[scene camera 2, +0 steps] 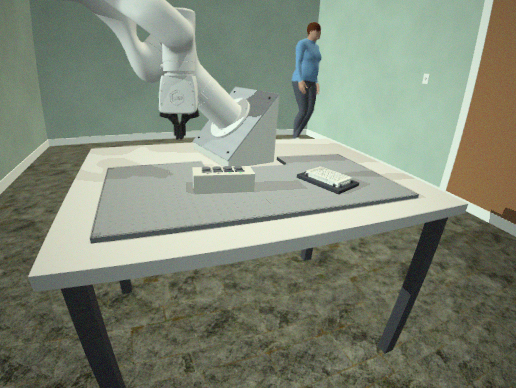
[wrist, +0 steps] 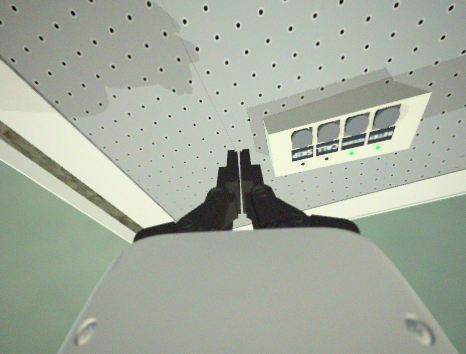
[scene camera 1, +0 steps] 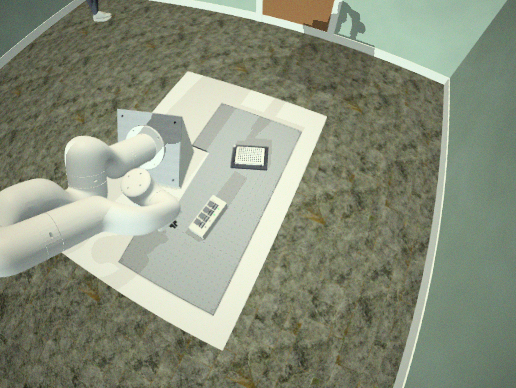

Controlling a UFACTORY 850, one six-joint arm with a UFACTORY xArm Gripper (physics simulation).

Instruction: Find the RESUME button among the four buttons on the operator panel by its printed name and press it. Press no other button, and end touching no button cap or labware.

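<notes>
The operator panel [scene camera 1: 200, 232] [scene camera 2: 223, 182] [wrist: 412, 117] is a pale box with four grey round caps in a row. In the wrist view the labels appear upside down: the SKIP button [wrist: 301, 136] and the CALL button [wrist: 328, 131] have dark lamps. The third button [wrist: 357, 125] has small blurred print that looks like RESUME, and the RETRY button [wrist: 387, 117] is at the far end; both have green lamps lit. My gripper [scene camera 1: 173, 224] [scene camera 2: 179, 137] [wrist: 239, 165] is shut and empty, high above the board, off to the SKIP side of the panel, touching no cap.
A white well plate [scene camera 1: 250, 156] [scene camera 2: 327, 176] sits in a black holder on the grey perforated board [scene camera 1: 220, 280] [scene camera 2: 150, 215], well apart from the gripper. The arm's angled mounting block [scene camera 1: 172, 135] [scene camera 2: 262, 125] stands behind the board on the white table [scene camera 1: 305, 122] [scene camera 2: 200, 255]. A person [scene camera 2: 307, 60] stands beyond the table.
</notes>
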